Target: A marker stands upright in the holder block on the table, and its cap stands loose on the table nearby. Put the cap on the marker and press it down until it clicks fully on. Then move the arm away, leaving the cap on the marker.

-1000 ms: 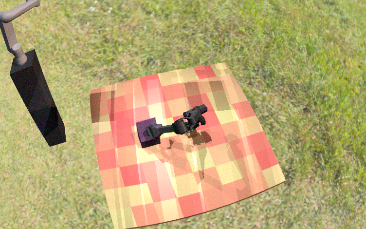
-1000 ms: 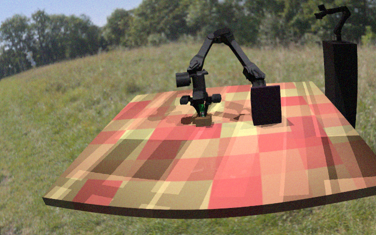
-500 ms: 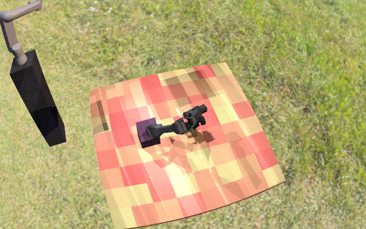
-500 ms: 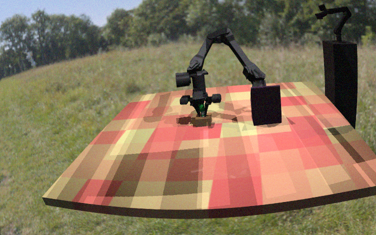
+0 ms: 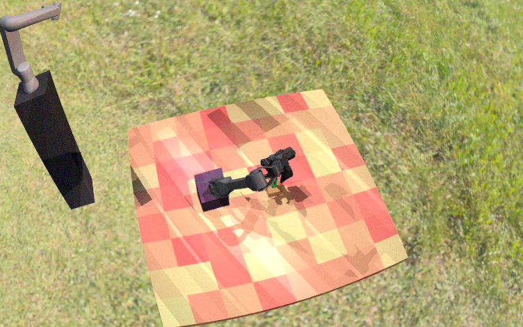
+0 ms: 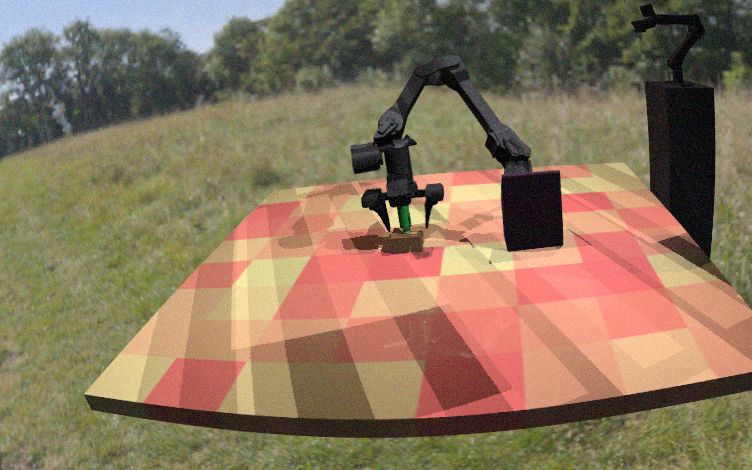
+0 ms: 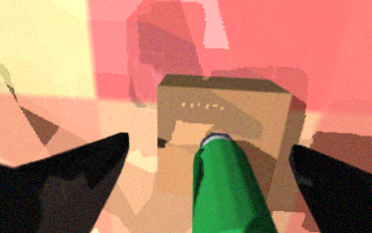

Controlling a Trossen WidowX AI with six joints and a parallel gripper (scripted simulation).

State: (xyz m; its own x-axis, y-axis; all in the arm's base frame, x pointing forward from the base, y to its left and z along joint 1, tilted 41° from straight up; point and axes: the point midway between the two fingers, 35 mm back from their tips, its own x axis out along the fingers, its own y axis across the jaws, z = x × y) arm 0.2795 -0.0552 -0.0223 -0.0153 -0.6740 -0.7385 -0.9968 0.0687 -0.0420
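My gripper tip is now 30 mm below the green marker cap, 10 mm to the left of it and 10 mm short of it.
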